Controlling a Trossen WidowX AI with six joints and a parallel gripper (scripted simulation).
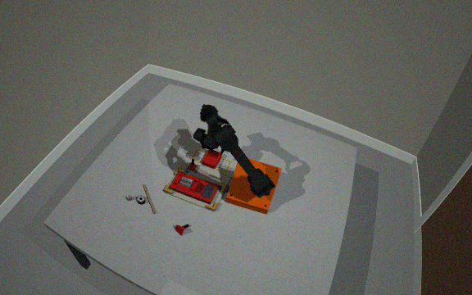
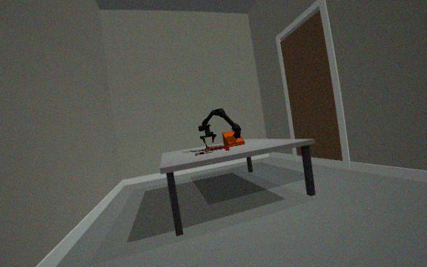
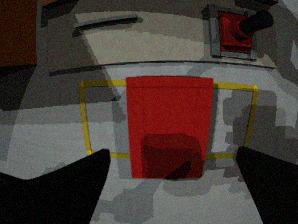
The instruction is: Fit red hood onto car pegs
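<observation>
Right now my gripper tip is 40 mm above the red hood. Also, from my gripper tip: grey engine block 60 mm ahead, 210 mm to the left, 30 mm below; dark wheel 230 mm ahead, 370 mm to the left, 50 mm below; wooden stick 200 mm ahead, 350 mm to the left, 60 mm below.
</observation>
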